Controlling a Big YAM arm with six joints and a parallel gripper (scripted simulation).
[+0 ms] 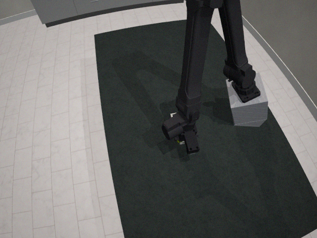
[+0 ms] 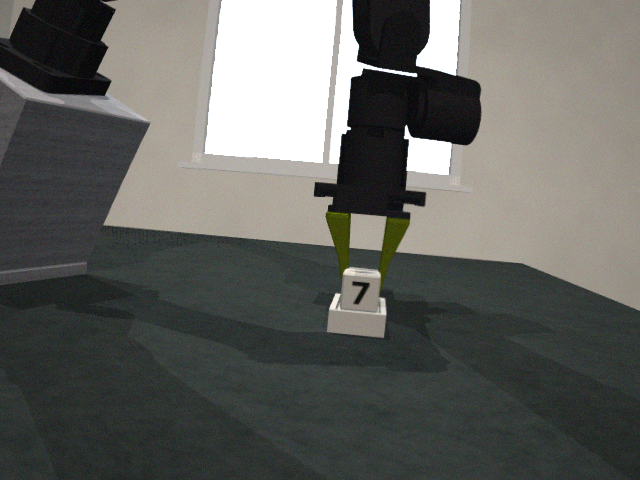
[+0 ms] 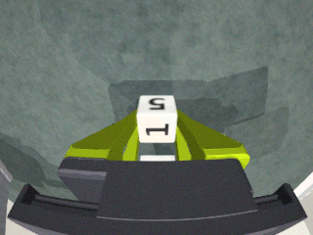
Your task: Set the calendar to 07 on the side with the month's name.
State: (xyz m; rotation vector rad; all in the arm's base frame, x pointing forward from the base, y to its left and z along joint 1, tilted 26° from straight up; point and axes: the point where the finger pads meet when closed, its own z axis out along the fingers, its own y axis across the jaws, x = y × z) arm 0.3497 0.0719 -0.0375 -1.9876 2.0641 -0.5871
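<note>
My hand is 11 cm to the left of the small white tray, 1 cm past it and 1 cm above it.
</note>
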